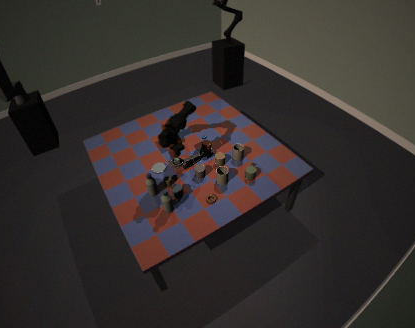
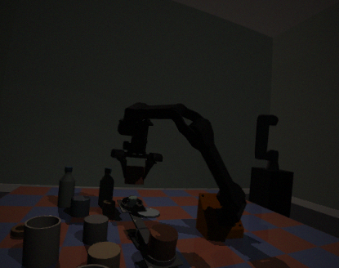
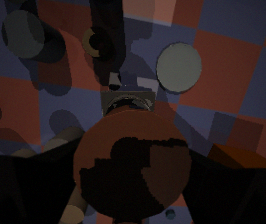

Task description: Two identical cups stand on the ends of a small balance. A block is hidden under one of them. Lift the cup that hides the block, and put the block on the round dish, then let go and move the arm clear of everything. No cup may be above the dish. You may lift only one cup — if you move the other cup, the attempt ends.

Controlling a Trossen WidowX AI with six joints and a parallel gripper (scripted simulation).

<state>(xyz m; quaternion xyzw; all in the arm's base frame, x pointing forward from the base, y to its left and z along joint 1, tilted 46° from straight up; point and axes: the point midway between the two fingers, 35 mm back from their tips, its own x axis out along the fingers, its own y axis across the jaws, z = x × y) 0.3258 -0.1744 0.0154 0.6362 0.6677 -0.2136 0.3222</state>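
Right now my gripper tip is 1 cm to the right of the pale block and 8 cm above it. The rest, counted from my gripper tip: balance beam (3 cm behind, 13 cm to the left, 13 cm below); round dish (8 cm behind, 11 cm to the right, 17 cm below).
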